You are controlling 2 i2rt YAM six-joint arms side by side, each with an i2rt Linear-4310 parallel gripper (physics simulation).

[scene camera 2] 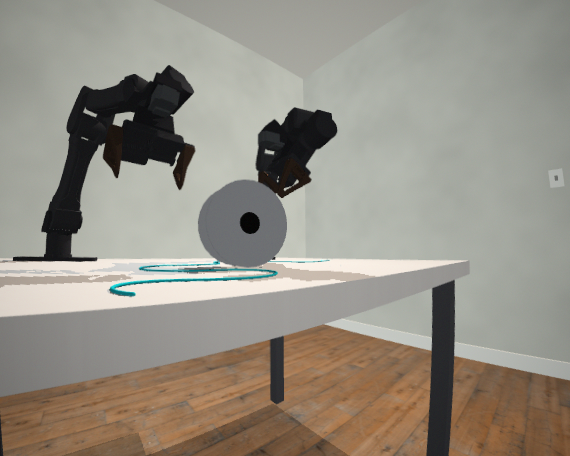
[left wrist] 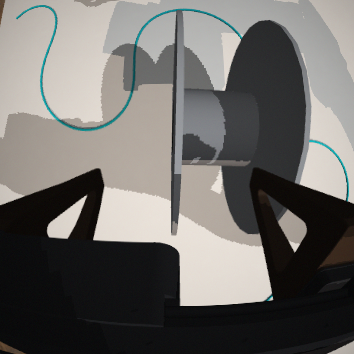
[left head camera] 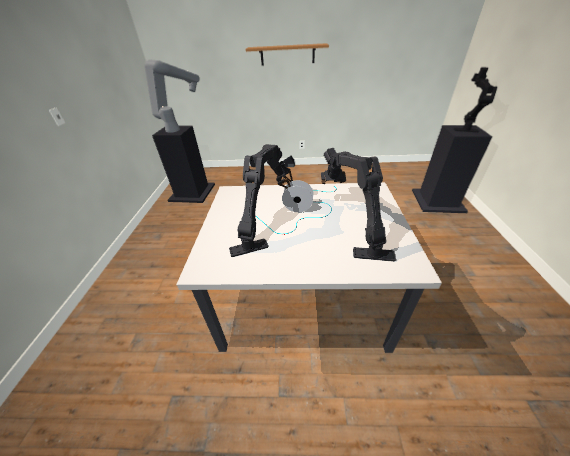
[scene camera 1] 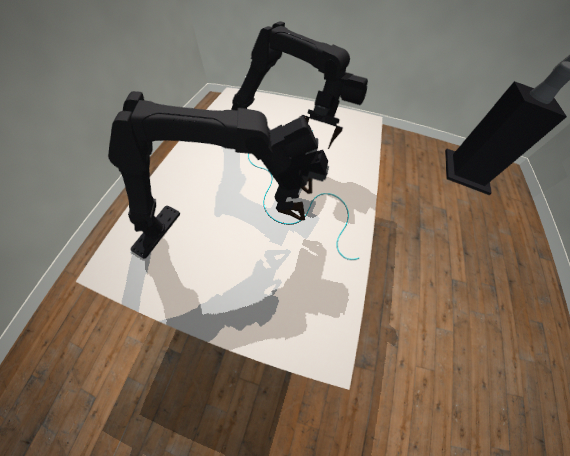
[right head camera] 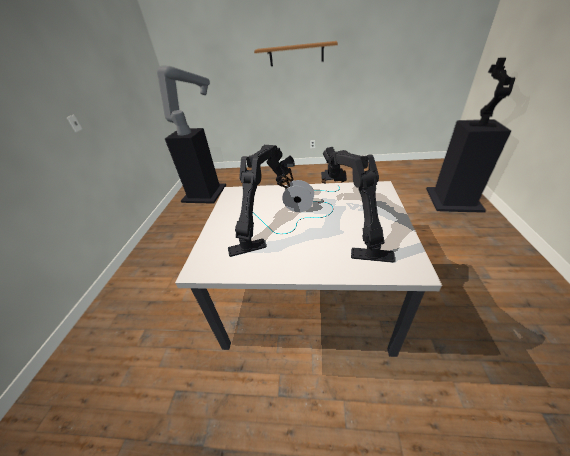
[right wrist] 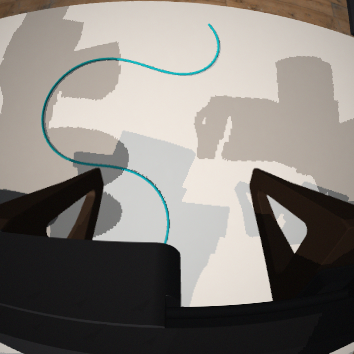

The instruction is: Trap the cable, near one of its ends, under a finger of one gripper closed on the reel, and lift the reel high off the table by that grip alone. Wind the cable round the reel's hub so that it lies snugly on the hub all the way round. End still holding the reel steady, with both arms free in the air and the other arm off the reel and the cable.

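Pixels of known places: left gripper, fingertip midpoint: (scene camera 2: 267,199) (left wrist: 176,176) (left head camera: 291,185) (right head camera: 291,185); right gripper, fingertip midpoint: (scene camera 2: 150,181) (left head camera: 332,183) (scene camera 1: 306,206) (right head camera: 333,182) (right wrist: 176,176); left arm's base, link origin: (left head camera: 248,248) (right head camera: 247,248); right arm's base, link origin: (scene camera 2: 58,260) (left head camera: 373,254) (scene camera 1: 156,231) (right head camera: 372,255).
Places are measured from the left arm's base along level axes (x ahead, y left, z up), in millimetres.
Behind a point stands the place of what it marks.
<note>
The grey reel (left head camera: 295,189) @(x 209, y -347, z 164 mm) (right head camera: 300,189) @(x 194, y -375, z 164 mm) (scene camera 2: 225,220) @(x 240, y -436, z 95 mm) (left wrist: 205,125) @(x 247, y -371, z 127 mm) stands upright on its flange rims on the table. The teal cable (scene camera 1: 326,194) @(x 335, y -450, z 4 mm) (scene camera 2: 200,278) @(x 365, y -611, z 3 mm) (left wrist: 86,130) @(x 361, y -455, z 2 mm) (right wrist: 184,74) @(x 338, y -652, z 2 mm) lies in loose curves on the table, off the hub, and passes by the reel; one end shows at the top of the right wrist view. My left gripper (left wrist: 176,176) @(x 284, y -349, z 149 mm) is open and empty above the reel's upper edge; in its wrist view the right finger overlaps the right flange, and contact is unclear. My right gripper (scene camera 2: 149,183) @(x 228, y -596, z 140 mm) (right wrist: 176,176) @(x 228, y -596, z 140 mm) is open and empty, high above the table.
The white table (left head camera: 310,265) @(x -231, y -255, z 0 mm) (scene camera 1: 320,350) @(x 243, y -967, z 0 mm) carries both arm bases. Two dark pedestals (left head camera: 181,165) (left head camera: 457,170) with other arms stand on the floor beyond the table. A wooden shelf (left head camera: 287,48) is on the back wall. Arm shadows fall across the table.
</note>
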